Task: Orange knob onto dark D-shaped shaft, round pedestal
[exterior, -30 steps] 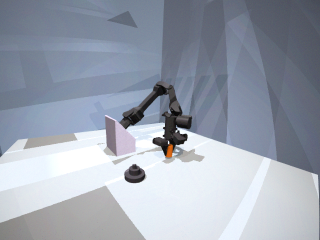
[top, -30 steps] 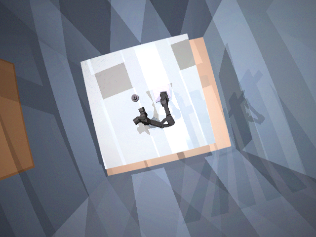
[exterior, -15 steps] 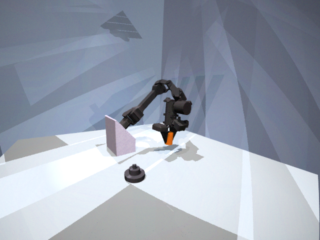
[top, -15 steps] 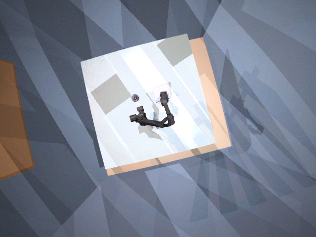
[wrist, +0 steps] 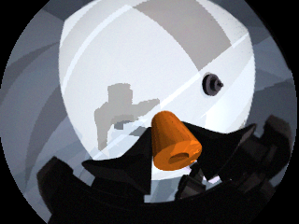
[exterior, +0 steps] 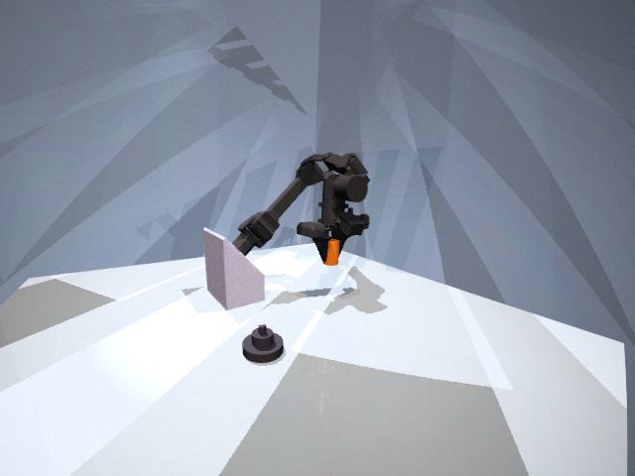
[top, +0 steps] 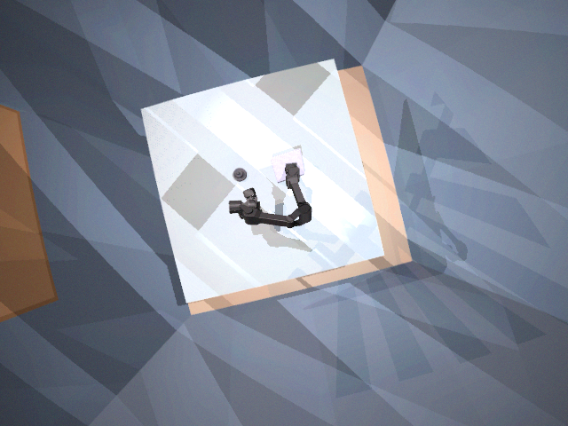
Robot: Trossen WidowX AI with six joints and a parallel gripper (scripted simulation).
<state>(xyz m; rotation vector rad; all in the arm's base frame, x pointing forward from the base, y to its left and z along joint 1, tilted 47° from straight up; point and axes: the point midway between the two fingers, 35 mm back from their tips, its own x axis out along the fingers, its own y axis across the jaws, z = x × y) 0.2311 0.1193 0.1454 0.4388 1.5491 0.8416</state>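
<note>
Right now the dark round pedestal is 220 mm to the right of my gripper tip, 120 mm below it and 90 mm ahead of it. From my gripper tip the other things lie so: orange knob: 20 mm above.
</note>
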